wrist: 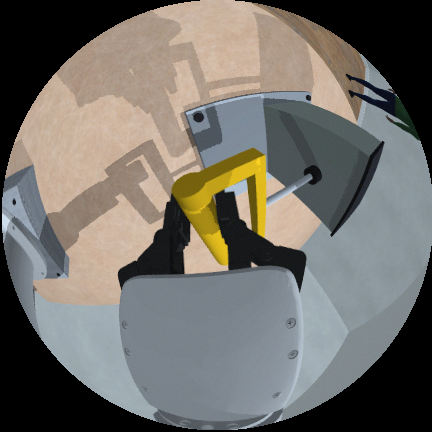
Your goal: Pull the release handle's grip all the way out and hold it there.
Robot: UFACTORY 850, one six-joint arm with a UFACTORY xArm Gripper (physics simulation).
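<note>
The yellow release handle (232, 172) is in the middle of the wrist view, a frame with a thick round grip bar on its left side. A light metal rod (290, 191) runs from the handle's frame to a black round collar on a dark grey housing (320, 135), and a length of the rod shows between them. My gripper (200, 192) is shut on the round grip, with one black finger on its left and the other inside the handle's frame on its right. Part of the grip is hidden behind the right finger.
The housing stands on a light grey base plate (237, 125) with dark bolts, on a tan table top (100, 120). The robot's grey base (22, 200) is at the left edge. A person's legs (372, 95) show at the upper right, beyond the table. Shadows lie across the table.
</note>
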